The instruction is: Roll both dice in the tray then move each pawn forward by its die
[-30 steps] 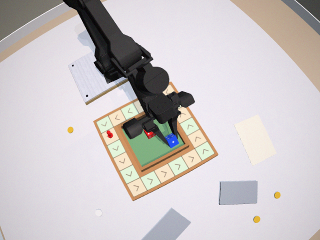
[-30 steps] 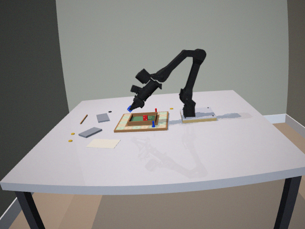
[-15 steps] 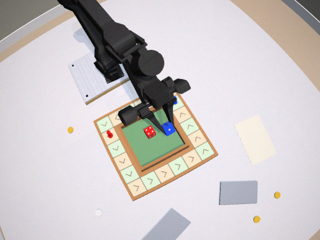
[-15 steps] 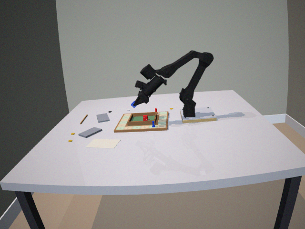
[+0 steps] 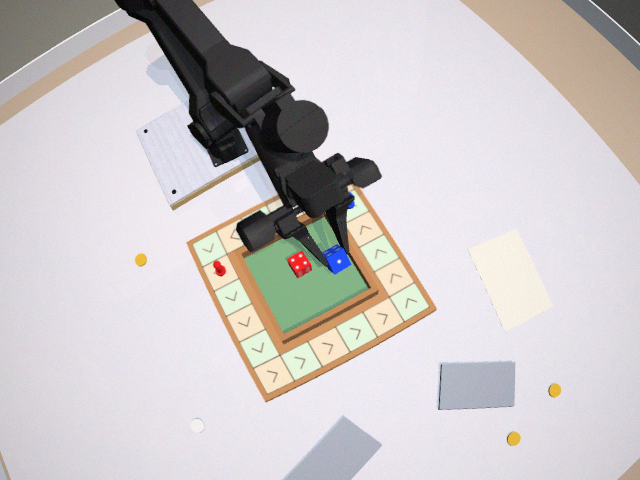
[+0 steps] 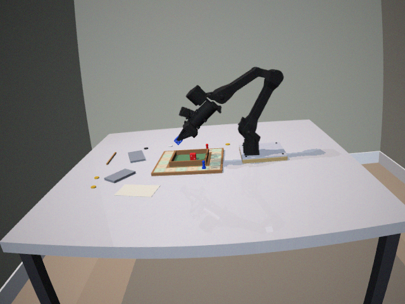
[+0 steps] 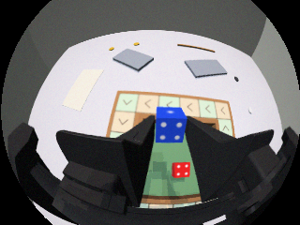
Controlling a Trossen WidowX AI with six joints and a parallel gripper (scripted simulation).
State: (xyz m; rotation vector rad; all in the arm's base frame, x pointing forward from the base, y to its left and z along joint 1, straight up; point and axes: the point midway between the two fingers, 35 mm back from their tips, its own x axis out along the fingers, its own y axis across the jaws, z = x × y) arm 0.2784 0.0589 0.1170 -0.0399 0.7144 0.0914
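Right now the red pawn is 10 cm behind my gripper tip, 15 cm to the right of it and 9 cm below it. Also, from my gripper tip: cream card (12 cm ahead, 25 cm to the left, 12 cm below); green tray (4 cm behind, 4 cm to the right, 11 cm below); blue pawn (11 cm behind, 7 cm to the left, 9 cm below).
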